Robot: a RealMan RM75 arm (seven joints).
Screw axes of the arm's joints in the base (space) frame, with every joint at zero. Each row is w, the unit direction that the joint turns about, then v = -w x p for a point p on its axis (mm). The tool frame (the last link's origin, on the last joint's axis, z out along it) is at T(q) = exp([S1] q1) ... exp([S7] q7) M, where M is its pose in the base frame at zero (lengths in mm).
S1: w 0 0 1 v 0 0 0
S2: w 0 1 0 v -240.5 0 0
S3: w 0 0 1 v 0 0 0
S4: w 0 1 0 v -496.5 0 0
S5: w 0 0 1 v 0 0 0
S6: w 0 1 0 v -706.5 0 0
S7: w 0 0 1 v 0 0 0
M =
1 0 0 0
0 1 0 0
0 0 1 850.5
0 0 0 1
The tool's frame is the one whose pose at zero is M.
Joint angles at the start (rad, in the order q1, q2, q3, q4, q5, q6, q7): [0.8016, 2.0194, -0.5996, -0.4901, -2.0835, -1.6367, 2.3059]
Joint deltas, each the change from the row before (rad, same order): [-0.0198, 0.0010, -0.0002, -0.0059, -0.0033, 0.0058, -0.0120]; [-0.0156, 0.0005, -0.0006, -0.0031, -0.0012, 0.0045, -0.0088]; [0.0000, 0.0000, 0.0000, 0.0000, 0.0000, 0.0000, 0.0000]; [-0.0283, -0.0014, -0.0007, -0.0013, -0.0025, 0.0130, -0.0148]
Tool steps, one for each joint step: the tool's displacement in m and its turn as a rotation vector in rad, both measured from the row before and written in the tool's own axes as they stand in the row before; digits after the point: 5 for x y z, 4 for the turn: [0.00446, -0.00520, -0.00436, 0.0144, -0.0104, 0.0006]; [0.00366, -0.00406, -0.00334, 0.0102, -0.0082, 0.0022]; [0.00000, 0.00000, 0.00000, 0.0000, 0.0000, 0.0000]; [0.00655, -0.00826, -0.00659, 0.0228, -0.0173, 0.0079]
